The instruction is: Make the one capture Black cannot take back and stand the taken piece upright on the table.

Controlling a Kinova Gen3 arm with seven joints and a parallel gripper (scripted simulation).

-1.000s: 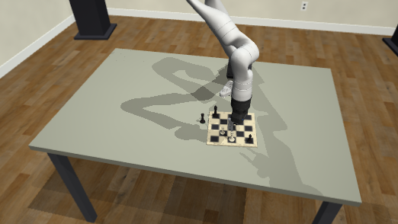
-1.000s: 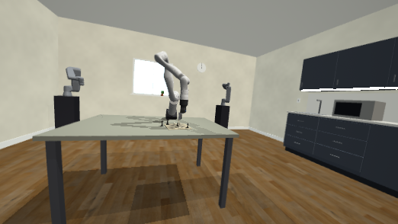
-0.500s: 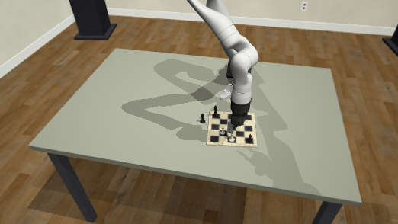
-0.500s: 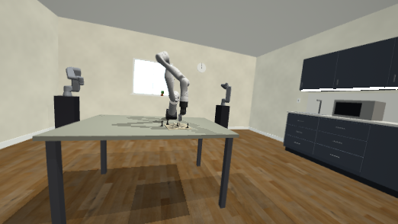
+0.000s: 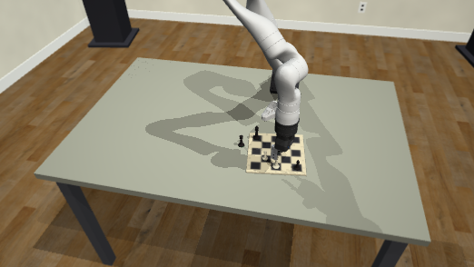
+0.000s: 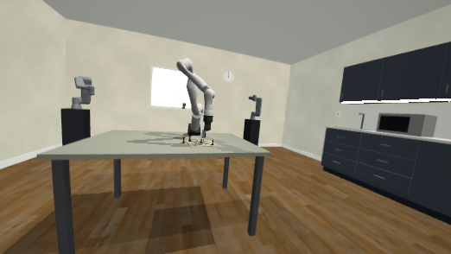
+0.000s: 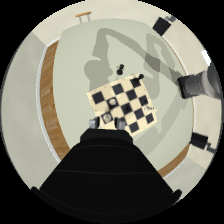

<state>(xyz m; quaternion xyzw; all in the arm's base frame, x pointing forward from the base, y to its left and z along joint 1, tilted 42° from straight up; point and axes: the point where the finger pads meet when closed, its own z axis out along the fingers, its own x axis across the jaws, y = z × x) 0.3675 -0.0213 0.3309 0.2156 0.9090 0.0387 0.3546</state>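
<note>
Now: the chessboard 8 cm behind my hand and 8 cm below it.
</note>
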